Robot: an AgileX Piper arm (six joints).
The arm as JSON. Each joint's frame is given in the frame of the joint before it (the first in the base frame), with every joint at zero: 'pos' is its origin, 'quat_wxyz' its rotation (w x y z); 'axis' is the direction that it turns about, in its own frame. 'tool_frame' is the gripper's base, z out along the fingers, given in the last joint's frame.
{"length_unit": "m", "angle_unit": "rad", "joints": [
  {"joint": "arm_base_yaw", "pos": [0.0, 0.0, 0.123], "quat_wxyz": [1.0, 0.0, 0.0, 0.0], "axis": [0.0, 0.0, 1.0]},
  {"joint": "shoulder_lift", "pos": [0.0, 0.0, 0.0], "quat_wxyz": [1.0, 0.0, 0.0, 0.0], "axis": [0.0, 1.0, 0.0]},
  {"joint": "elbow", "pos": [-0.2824, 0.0, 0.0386], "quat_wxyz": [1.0, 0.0, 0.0, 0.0], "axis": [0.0, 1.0, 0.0]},
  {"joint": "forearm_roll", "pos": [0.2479, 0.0, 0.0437], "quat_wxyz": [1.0, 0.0, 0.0, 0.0], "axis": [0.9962, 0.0, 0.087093]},
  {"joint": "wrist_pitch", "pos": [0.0, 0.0, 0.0], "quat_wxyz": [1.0, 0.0, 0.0, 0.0], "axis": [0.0, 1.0, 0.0]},
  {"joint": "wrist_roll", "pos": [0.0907, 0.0, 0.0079], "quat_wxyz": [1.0, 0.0, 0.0, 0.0], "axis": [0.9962, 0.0, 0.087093]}
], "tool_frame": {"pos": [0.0, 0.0, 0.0], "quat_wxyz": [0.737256, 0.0, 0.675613, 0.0]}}
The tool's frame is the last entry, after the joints.
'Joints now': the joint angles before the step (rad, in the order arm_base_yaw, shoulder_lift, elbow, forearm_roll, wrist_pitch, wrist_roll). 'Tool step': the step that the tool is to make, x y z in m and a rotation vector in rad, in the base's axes. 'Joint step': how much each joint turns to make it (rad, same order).
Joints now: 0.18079, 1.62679, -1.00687, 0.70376, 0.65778, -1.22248
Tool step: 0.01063, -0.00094, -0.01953, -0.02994, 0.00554, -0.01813
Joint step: -0.00001, 0.06381, -0.00087, 0.00001, -0.05948, -0.01775
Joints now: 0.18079, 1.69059, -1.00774, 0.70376, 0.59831, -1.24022
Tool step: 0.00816, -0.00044, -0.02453, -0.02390, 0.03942, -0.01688
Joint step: 0.00000, 0.07504, 0.00002, 0.00124, -0.03947, -0.00536
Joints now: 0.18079, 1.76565, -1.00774, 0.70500, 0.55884, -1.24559
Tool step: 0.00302, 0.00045, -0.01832, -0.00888, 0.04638, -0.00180
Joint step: -0.00002, 0.05431, -0.00001, 0.00627, -0.00643, -0.00639
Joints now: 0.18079, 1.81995, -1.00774, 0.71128, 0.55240, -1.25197
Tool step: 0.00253, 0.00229, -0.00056, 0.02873, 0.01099, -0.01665
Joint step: 0.00001, 0.01104, -0.01035, 0.03747, 0.00875, -0.00446
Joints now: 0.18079, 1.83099, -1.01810, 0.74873, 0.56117, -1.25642
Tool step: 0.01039, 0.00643, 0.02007, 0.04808, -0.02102, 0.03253
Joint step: 0.00001, -0.00487, -0.07679, 0.01665, 0.07423, -0.00424
